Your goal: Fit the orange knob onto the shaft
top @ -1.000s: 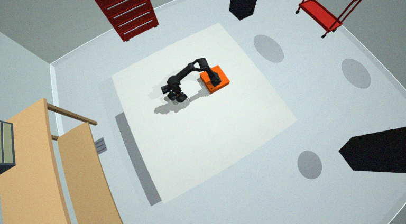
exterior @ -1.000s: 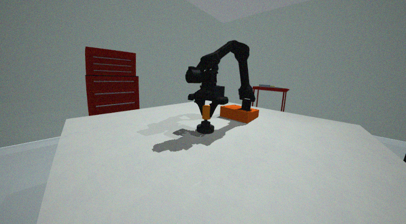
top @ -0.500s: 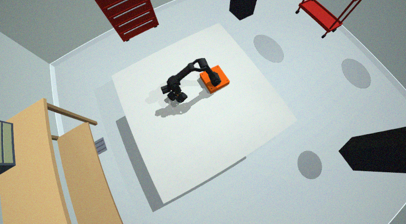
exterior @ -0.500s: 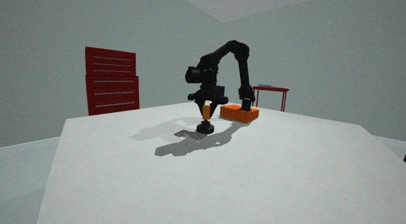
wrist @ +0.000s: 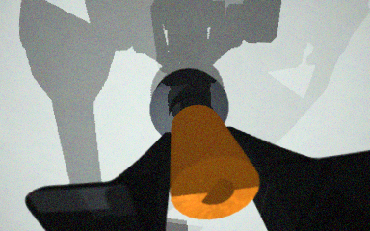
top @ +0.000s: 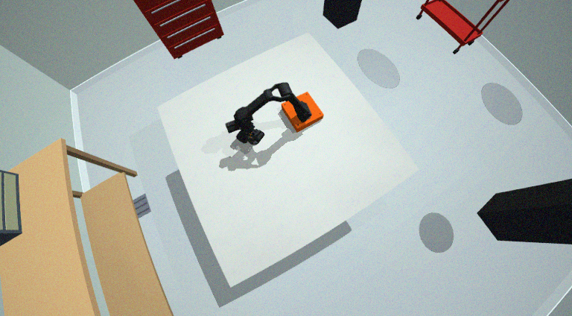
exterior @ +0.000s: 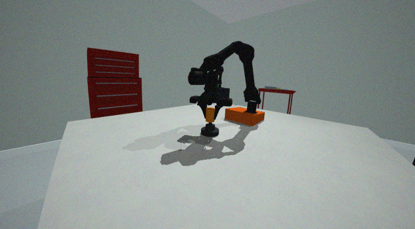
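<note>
Now: gripper tip 20 mm below the orange knob. Round my gripper tip: pedestal: 40 mm below.
</note>
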